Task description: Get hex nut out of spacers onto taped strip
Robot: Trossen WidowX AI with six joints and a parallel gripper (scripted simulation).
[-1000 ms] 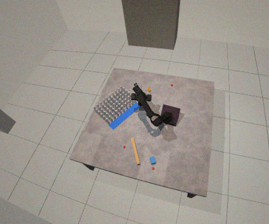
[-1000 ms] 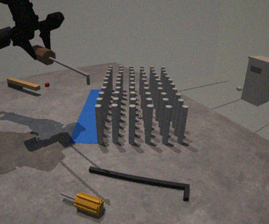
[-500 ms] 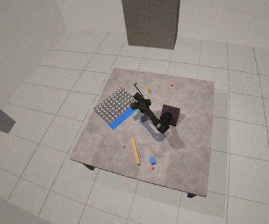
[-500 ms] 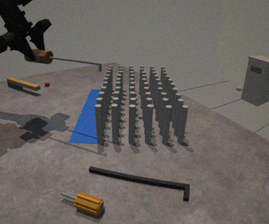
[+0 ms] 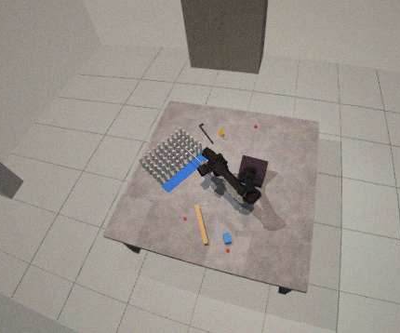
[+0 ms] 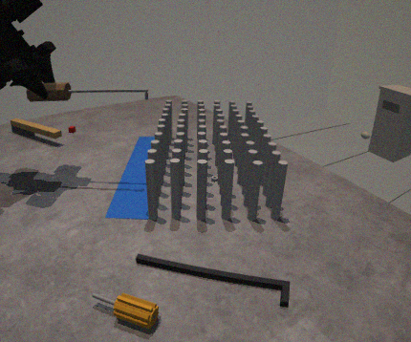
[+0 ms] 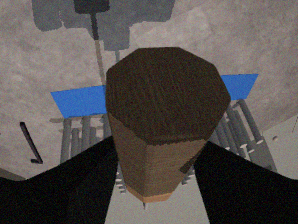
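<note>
Right now the blue taped strip is 18 cm ahead of my gripper tip, 5 cm to the right of it and 19 cm below it. Round my gripper tip: brown-handled tool 8 cm ahead, 6 cm to the right; blue block 22 cm behind, 37 cm to the left, 17 cm below; screwdriver 43 cm to the right, 18 cm below.
</note>
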